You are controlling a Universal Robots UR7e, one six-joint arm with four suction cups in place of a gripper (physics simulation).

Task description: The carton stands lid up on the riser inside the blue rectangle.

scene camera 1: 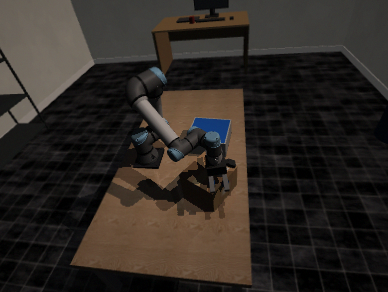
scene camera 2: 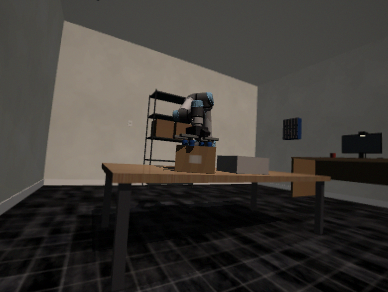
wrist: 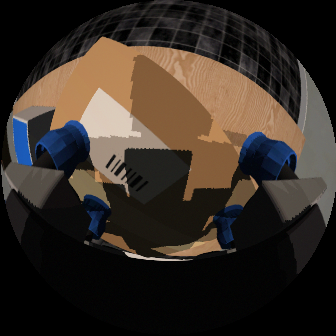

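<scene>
The brown carton (scene camera 1: 200, 196) (scene camera 2: 203, 164) (wrist: 103, 72) stands lid up on the wooden table (scene camera 1: 156, 245) (scene camera 2: 140, 174), with a pale barcode label on its lid. My gripper (scene camera 1: 218, 179) (scene camera 2: 197, 142) (wrist: 166, 175) rests with its four blue suction cups on the lid and grips the carton. The carton's base still looks level with the table top. The grey riser (scene camera 1: 228, 137) (scene camera 2: 242, 164) (wrist: 34, 115) stands just beyond the carton, and the blue rectangle (scene camera 1: 211, 126) (wrist: 22, 141) covers its top and is bare.
The arm's base (scene camera 1: 147, 157) sits at the table's left edge beside the riser. A black shelf rack (scene camera 2: 147, 131) with brown boxes stands behind the table. A desk (scene camera 1: 200, 26) (scene camera 2: 345, 166) with a monitor stands by the far wall.
</scene>
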